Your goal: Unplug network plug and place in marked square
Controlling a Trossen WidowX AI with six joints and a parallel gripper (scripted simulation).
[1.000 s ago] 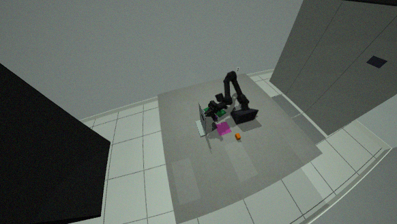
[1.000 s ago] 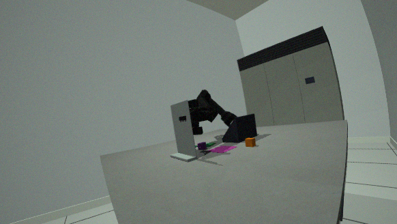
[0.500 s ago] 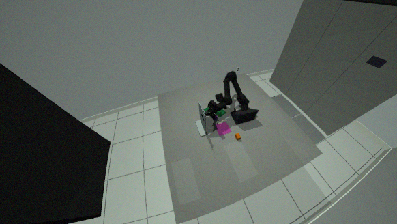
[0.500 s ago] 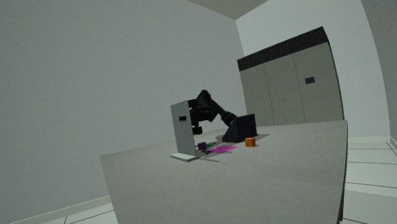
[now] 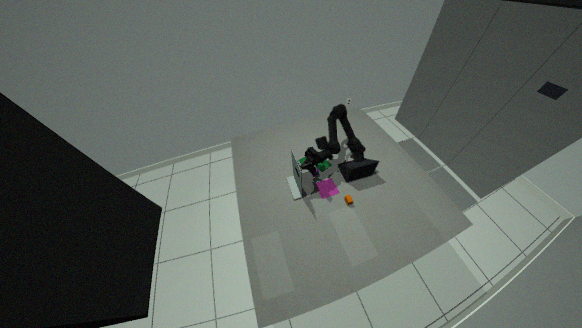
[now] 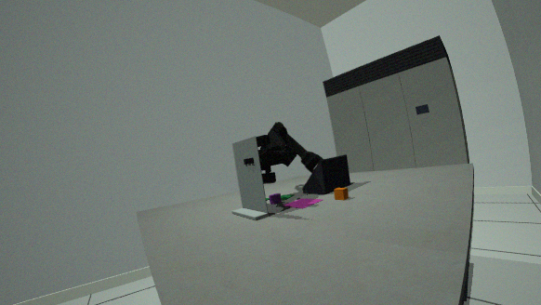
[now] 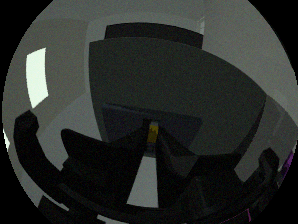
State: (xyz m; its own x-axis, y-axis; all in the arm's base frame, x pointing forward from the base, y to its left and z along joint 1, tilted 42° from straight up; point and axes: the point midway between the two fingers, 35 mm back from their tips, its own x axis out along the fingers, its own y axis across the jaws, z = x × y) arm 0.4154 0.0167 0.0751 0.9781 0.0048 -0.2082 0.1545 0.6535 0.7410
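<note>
Right now my gripper tip is 19 cm above the magenta square, 15 cm past it and 9 cm to the right of it. The rest, counted from my gripper tip: network plug: 1 cm ahead; then grey panel: 7 cm below, 3 cm ahead, 1 cm to the left.
</note>
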